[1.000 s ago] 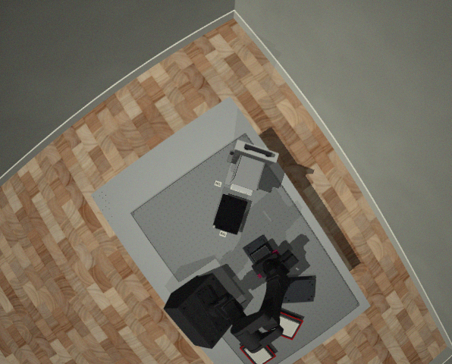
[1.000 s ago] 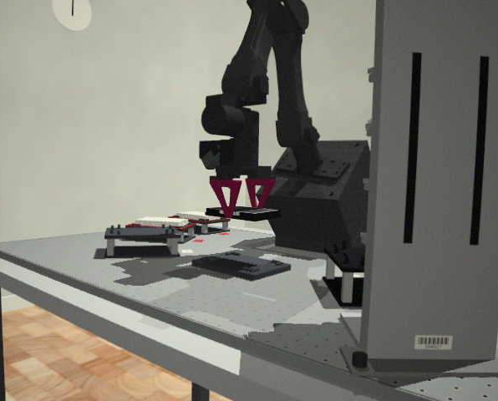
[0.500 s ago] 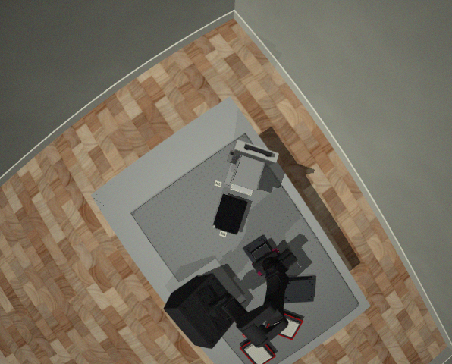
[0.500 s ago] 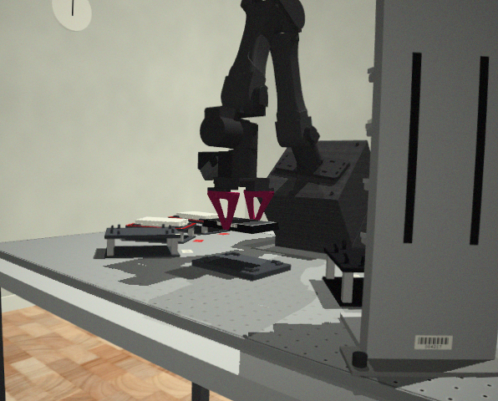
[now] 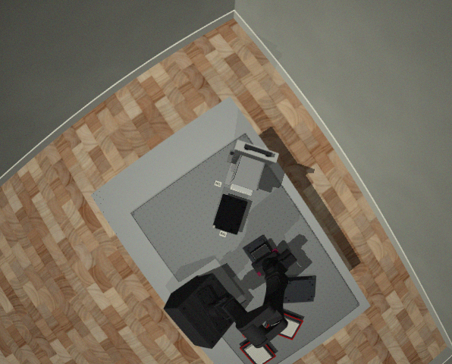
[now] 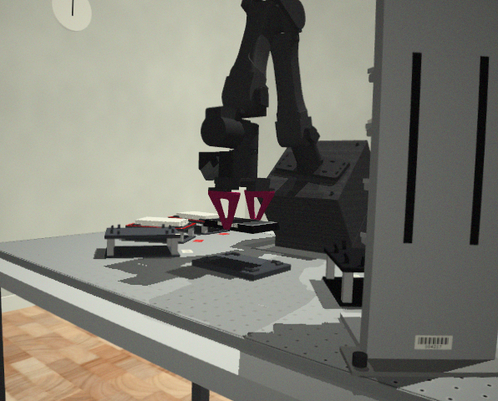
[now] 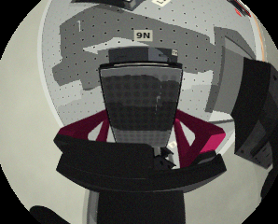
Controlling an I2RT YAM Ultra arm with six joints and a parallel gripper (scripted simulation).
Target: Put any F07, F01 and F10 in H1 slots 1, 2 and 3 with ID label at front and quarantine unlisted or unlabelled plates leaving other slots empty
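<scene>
The N6 deck label is 1 cm ahead of my hand, 11 cm to the right of it and 9 cm below it. Also, from my hand: dark 96-well plate right at my hand; then H1 deck label 6 cm behind, 41 cm to the left, 9 cm below; then grey hotel back wall 10 cm ahead, 44 cm to the left, 11 cm above.
</scene>
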